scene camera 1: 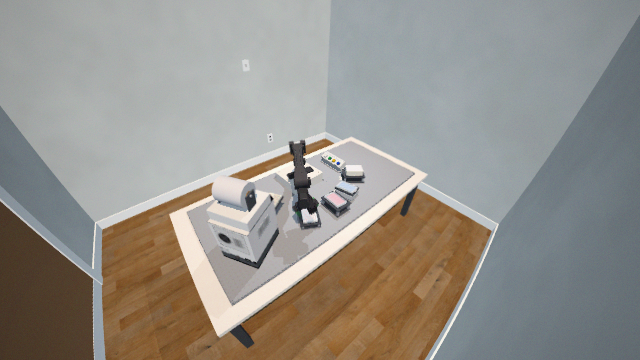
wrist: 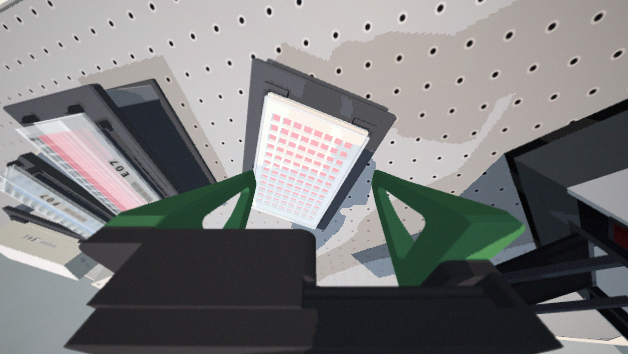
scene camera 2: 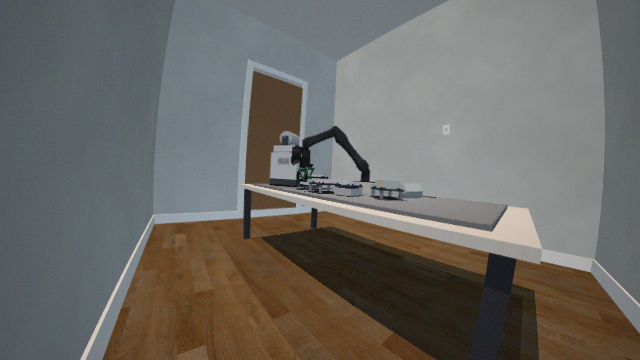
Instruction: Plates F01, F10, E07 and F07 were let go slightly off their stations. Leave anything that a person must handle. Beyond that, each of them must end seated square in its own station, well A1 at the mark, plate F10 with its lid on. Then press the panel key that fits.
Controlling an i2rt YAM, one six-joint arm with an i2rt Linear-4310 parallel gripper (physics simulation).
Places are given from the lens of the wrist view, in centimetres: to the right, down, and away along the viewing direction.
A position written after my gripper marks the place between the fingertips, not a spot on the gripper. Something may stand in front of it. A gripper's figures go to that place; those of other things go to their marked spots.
my gripper (wrist: 313, 176): 0, 0, 13
pale blue plate (wrist: 29, 190): -34, 2, 19
grey plate (wrist: 35, 245): -50, 12, 28
shaker panel (wrist: 39, 165): -34, -1, 20
The marked spots on the shaker panel and the grey plate are 23 cm apart.
